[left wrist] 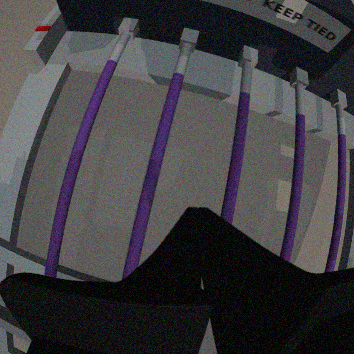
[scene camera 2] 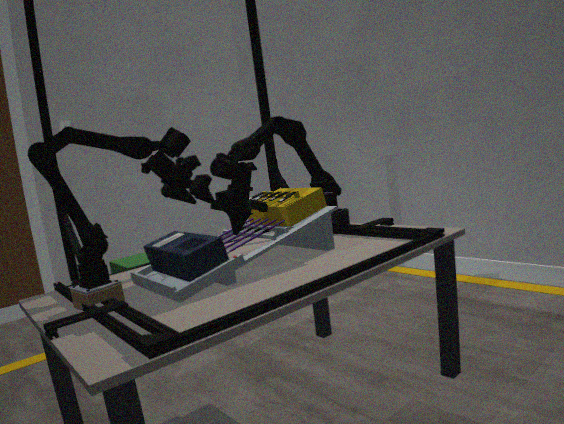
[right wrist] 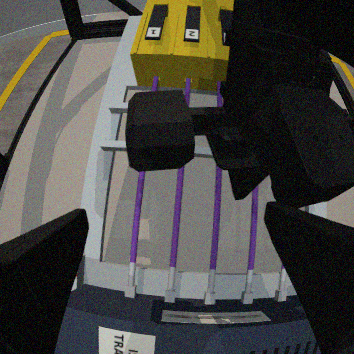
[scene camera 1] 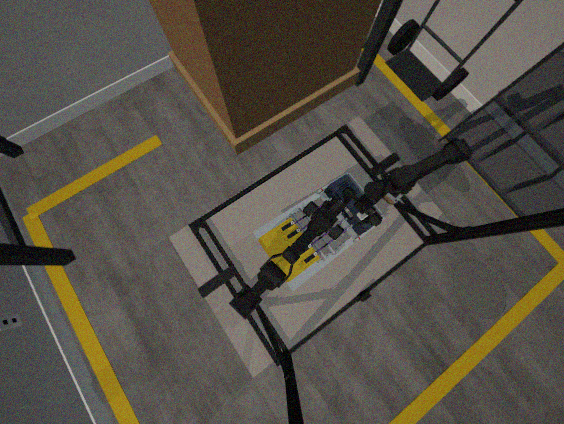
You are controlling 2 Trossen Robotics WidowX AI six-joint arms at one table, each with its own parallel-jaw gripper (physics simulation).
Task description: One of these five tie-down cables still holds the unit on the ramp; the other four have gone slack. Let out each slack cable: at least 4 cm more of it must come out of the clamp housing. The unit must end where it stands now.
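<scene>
The yellow clamp housing (scene camera 2: pixel 305 204) (right wrist: pixel 180 67) sits at the ramp's (scene camera 2: pixel 317 232) (right wrist: pixel 94 200) upper end; tabs 1 and 2 show in the right wrist view. The dark blue unit (scene camera 2: pixel 185 257) (right wrist: pixel 200 337) sits at the lower end. Five purple cables (left wrist: pixel 156 160) (right wrist: pixel 175 220) run between them, ending in grey lugs at the unit; which are slack I cannot tell. My left gripper (left wrist: pixel 195 216) (scene camera 2: pixel 236 231) (right wrist: pixel 237 195) is shut and empty, tips at the cables' middle stretch, hiding part of the third; contact is unclear. My right gripper (right wrist: pixel 177 216) is open and empty above the unit's cable edge.
A green block (scene camera 2: pixel 129 262) lies beyond the unit on the table (scene camera 2: pixel 360 250). A black frame (scene camera 2: pixel 295 290) runs round the tabletop. The left wrist and its camera hide part of the housing and cables in the right wrist view.
</scene>
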